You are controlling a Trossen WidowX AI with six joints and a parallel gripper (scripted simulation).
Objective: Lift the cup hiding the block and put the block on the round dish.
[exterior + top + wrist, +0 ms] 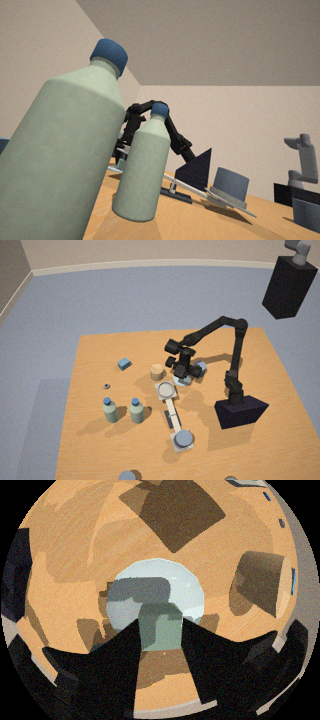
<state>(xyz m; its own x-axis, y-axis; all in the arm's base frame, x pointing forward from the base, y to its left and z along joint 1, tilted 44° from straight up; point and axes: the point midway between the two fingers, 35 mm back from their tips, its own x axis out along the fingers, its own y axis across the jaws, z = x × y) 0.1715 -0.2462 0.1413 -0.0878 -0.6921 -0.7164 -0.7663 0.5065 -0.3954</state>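
My gripper tip is right at the pale green block. The rest, counted from my gripper tip: blue block (30 cm ahead, 17 cm to the right); tan cylinder (12 cm ahead, 6 cm to the right, 2 cm above); pale blue round dish (2 cm below).
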